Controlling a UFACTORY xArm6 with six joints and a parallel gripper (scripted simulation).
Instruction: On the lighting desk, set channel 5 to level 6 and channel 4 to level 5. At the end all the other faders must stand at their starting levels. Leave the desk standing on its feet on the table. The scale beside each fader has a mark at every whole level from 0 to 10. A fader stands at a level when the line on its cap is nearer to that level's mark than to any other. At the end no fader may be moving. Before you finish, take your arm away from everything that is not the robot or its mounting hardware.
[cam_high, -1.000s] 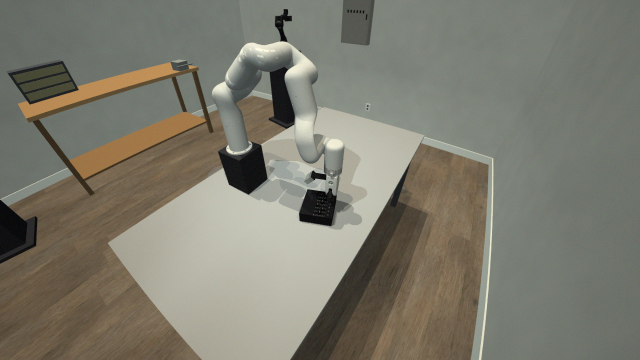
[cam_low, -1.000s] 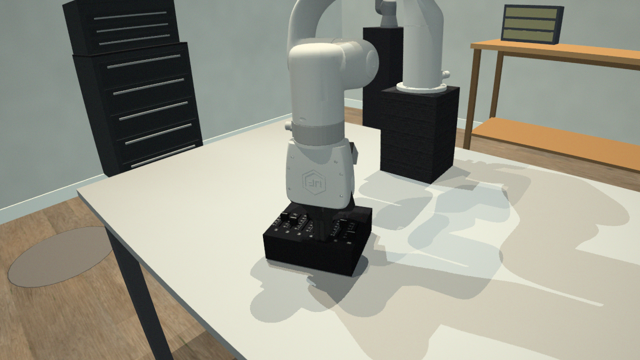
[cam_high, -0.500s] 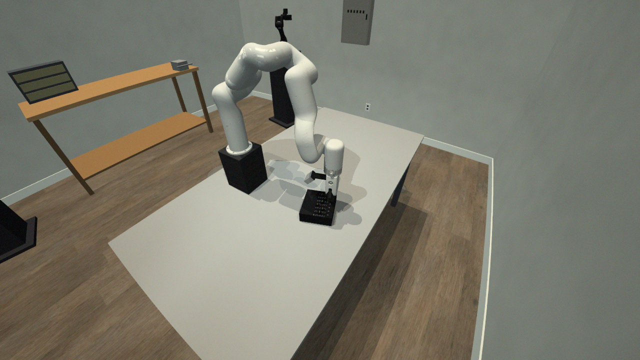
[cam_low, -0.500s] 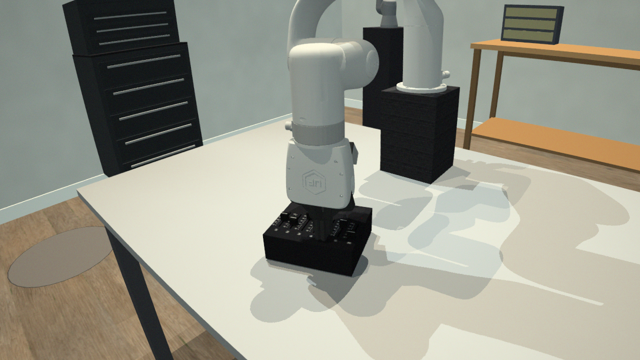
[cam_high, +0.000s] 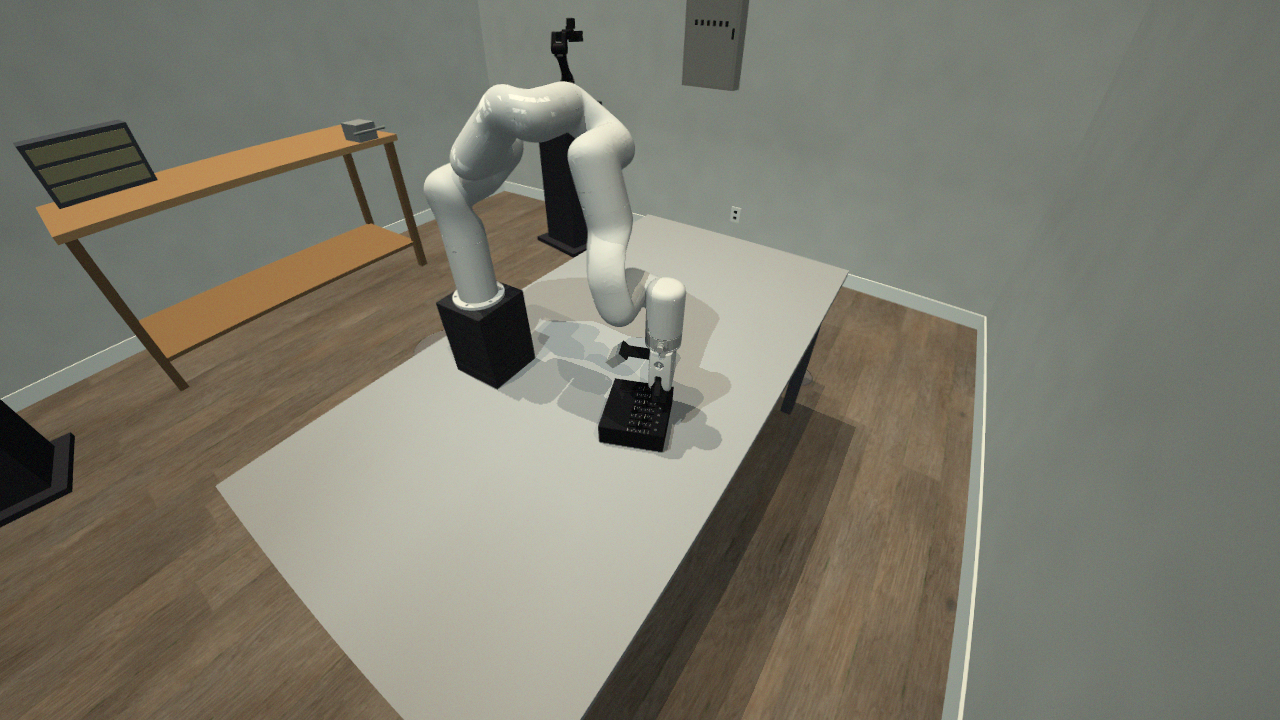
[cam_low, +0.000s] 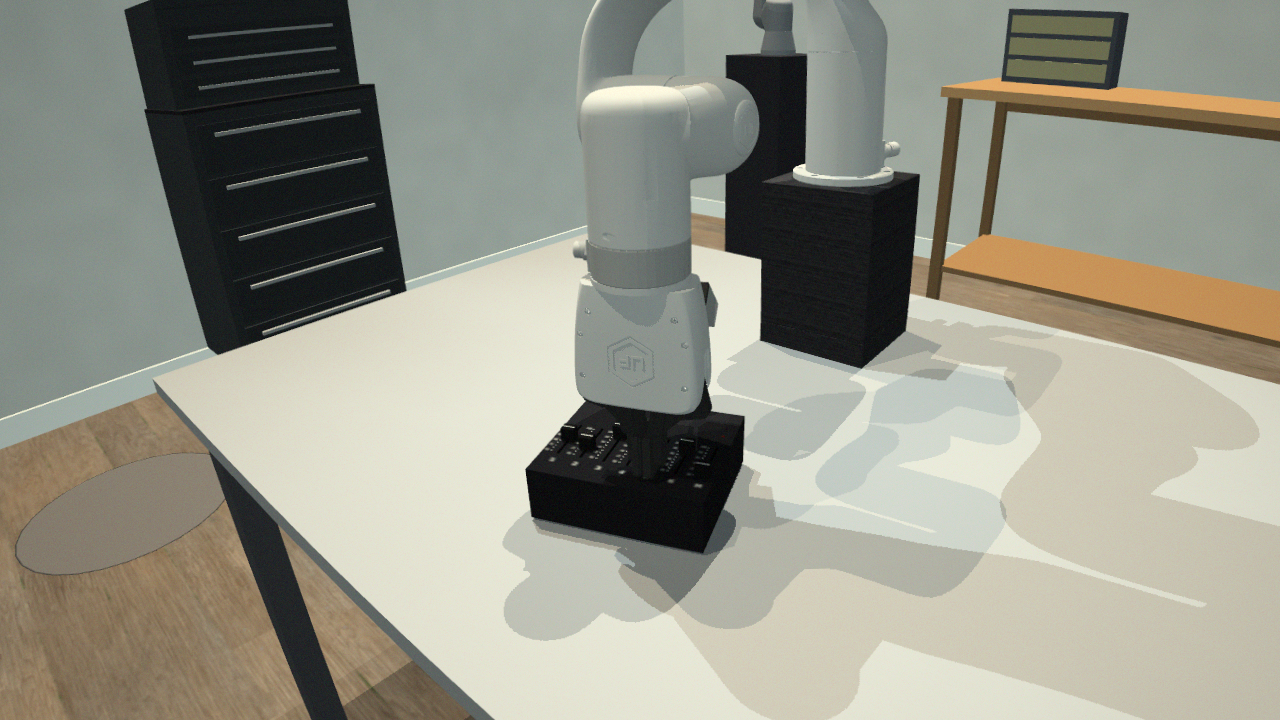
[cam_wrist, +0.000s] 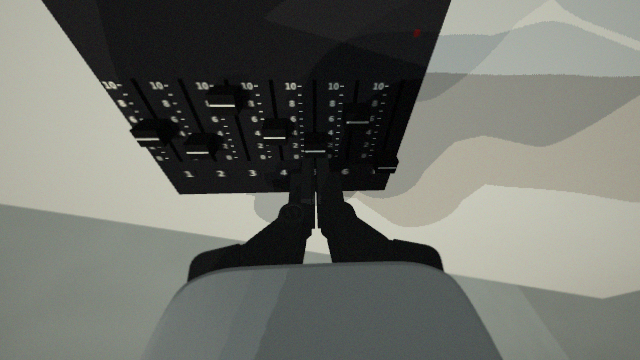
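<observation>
Now: the channel 4 cap 40 mm to the right of my hand, 10 mm below it and 10 mm behind it. Also, from my hand: master fader cap (30 mm to the left, 30 mm behind, 10 mm below); then channel 5 fader cap (20 mm behind, 10 mm to the right, 10 mm below); then channel 6 fader cap (50 mm behind, 10 mm below).
</observation>
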